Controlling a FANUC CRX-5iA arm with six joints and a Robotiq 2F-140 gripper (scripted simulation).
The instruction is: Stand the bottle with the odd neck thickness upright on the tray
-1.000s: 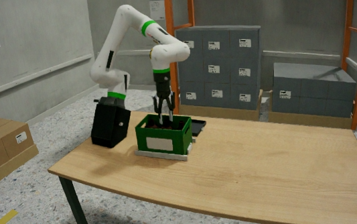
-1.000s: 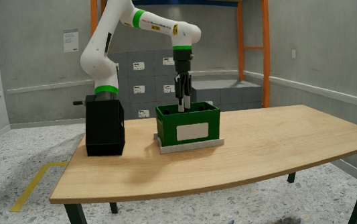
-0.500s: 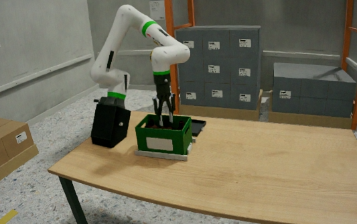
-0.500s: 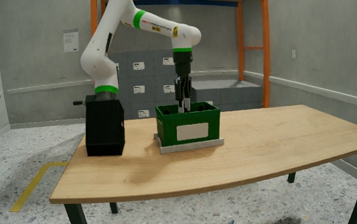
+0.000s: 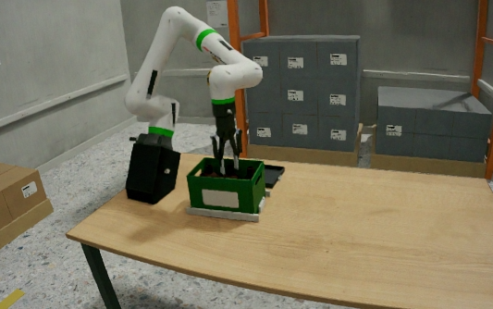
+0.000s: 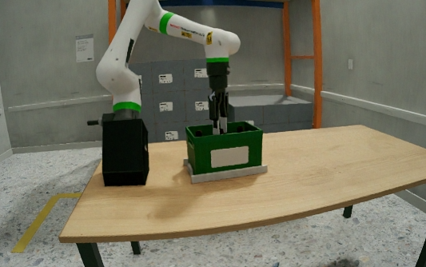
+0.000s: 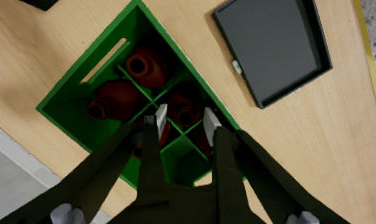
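Right now my hand is 10 mm short of the green crate, 40 mm to the left of it and 90 mm above it. Round my hand: brown bottle 90 mm behind, 20 mm to the right, 80 mm below; then dark tray 10 mm behind, 240 mm to the left, 160 mm below.
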